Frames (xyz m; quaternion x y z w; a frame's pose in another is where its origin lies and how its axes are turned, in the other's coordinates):
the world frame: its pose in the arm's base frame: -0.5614 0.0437 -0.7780 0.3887 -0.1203 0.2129 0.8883
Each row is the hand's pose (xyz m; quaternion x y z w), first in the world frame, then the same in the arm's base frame.
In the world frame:
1: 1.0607 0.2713 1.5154 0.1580 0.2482 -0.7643 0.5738
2: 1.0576 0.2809 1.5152 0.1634 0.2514 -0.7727 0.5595
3: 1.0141 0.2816 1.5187 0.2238 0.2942 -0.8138 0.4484
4: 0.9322 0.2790 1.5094 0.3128 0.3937 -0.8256 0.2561
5: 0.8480 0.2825 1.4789 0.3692 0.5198 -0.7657 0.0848
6: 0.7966 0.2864 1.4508 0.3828 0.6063 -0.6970 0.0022
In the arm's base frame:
1: 0.1714 -0.6137 0.8113 0.4025 0.4822 -0.4413 0.6409
2: 0.1641 -0.6086 0.8162 0.4021 0.4912 -0.4499 0.6283
3: 0.1253 -0.6232 0.8024 0.4084 0.5714 -0.4862 0.5200
4: 0.0549 -0.6412 0.7635 0.3929 0.7064 -0.4882 0.3290
5: -0.0194 -0.6404 0.7134 0.3424 0.8278 -0.4157 0.1574
6: -0.0651 -0.6318 0.6776 0.2957 0.8908 -0.3370 0.0745

